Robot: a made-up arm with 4 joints.
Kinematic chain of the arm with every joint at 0, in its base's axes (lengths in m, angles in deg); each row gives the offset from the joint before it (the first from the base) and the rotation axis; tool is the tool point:
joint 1: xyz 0 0 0.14 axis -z
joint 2: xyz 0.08 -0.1 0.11 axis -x
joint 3: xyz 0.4 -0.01 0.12 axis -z
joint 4: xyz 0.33 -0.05 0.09 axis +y
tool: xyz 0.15 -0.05 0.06
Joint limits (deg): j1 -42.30..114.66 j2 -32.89..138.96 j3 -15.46..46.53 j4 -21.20..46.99
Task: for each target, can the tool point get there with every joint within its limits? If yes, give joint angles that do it. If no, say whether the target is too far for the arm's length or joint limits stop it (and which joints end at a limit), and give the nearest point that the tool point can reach.
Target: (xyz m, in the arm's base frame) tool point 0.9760 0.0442 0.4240
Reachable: yes | joints 1.01 64.95 -2.41 18.30
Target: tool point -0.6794 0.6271 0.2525
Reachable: no: joint limits stop it (at a limit: joint 1, joint 2, joint 3, joint 4) | nearest point 0.2501 0.7886 0.2738 | short by 0.944 m
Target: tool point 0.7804 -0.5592 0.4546
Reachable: yes | joints 40.69 79.21 6.67 18.34
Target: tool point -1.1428 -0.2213 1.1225
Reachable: no: too far | nearest point -0.7157 -0.4590 0.6201 | short by 0.701 m
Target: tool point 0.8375 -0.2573 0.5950
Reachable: yes | joints 19.02 79.72 26.22 29.21
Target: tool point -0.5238 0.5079 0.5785
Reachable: no: joint limits stop it (at a limit: joint 1, joint 3, joint 4) | nearest point 0.2742 0.7622 0.4401 | short by 0.849 m
